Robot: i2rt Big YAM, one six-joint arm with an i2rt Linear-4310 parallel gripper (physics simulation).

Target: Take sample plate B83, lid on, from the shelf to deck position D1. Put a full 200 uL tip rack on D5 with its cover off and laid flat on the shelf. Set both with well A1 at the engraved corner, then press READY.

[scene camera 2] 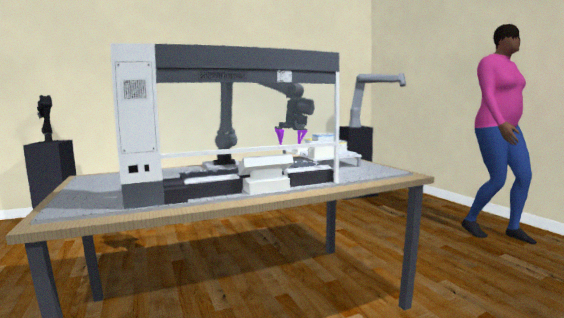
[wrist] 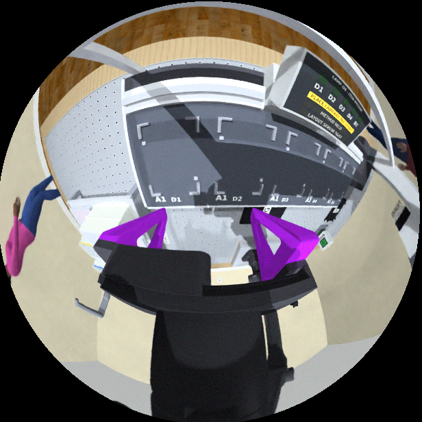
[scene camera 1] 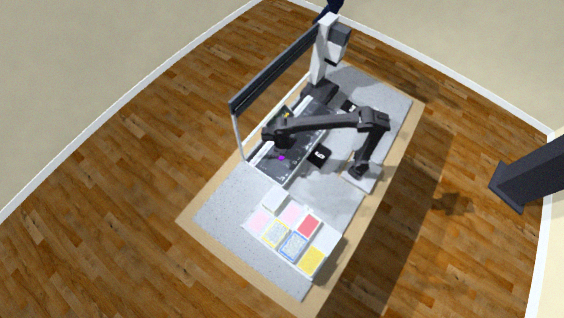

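My gripper (scene camera 2: 290, 143) (wrist: 208, 212) is open and empty, its purple fingers wide apart above the front edge of the dark deck (scene camera 1: 275, 172) (wrist: 170, 160), near D1 and D2. The corner brackets of D1 and D2 hold no labware; D5 is small at the far right of the wrist view. The shelf (scene camera 2: 354, 158) bears a white box (scene camera 1: 275, 200), pink items (scene camera 1: 258, 221) (scene camera 1: 291, 214), a red one (scene camera 1: 308, 226), yellow-framed (scene camera 1: 275, 233) and blue-framed (scene camera 1: 293, 245) ones and a yellow one (scene camera 1: 311, 261). Plate labels are unreadable. The READY button (wrist: 324, 241) is green.
An overhead beam (scene camera 1: 275, 70) (scene camera 2: 245, 60) and a thin post (scene camera 1: 238, 137) (scene camera 2: 336, 125) frame the deck. A tilted screen (wrist: 327, 102) stands behind it. Black pads (scene camera 1: 319, 155) (scene camera 1: 348, 106) lie in front. A person (scene camera 2: 500, 95) stands beyond the table.
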